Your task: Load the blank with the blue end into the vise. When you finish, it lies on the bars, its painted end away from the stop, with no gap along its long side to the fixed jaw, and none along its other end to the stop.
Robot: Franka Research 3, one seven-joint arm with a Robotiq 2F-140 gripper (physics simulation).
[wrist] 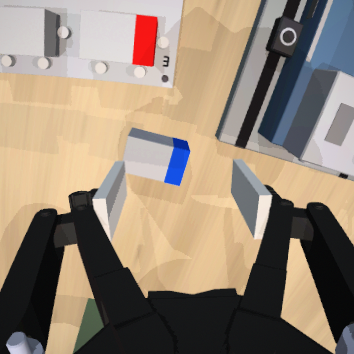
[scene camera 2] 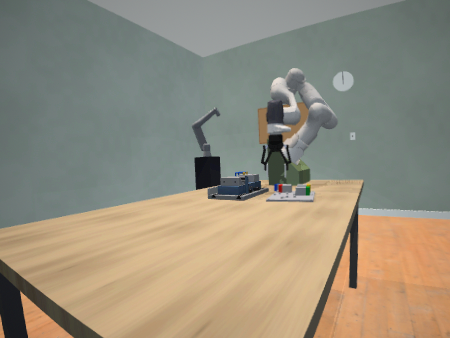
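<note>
The blank with the blue end (wrist: 156, 156) (scene camera 2: 275, 187) lies on the table. In the wrist view its blue end points right, towards the vise, and it is a little turned. My gripper (wrist: 178, 176) (scene camera 2: 275, 168) is open and empty, high above the table; in the wrist view the blank shows ahead of the fingertips, nearer the left finger. The vise (wrist: 320, 100) (scene camera 2: 235, 187), with blue body and grey jaws, stands at the upper right in the wrist view, partly cut off. Its bars and stop cannot be made out clearly.
A light grey tray (wrist: 115, 75) (scene camera 2: 290, 198) with pegs holds a blank with a red end (wrist: 110, 37) (scene camera 2: 283, 188) and another grey blank (wrist: 22, 30). In the scene view a green-ended blank (scene camera 2: 304, 190) is on it. A second grey arm (scene camera 2: 200, 132) stands behind the table.
</note>
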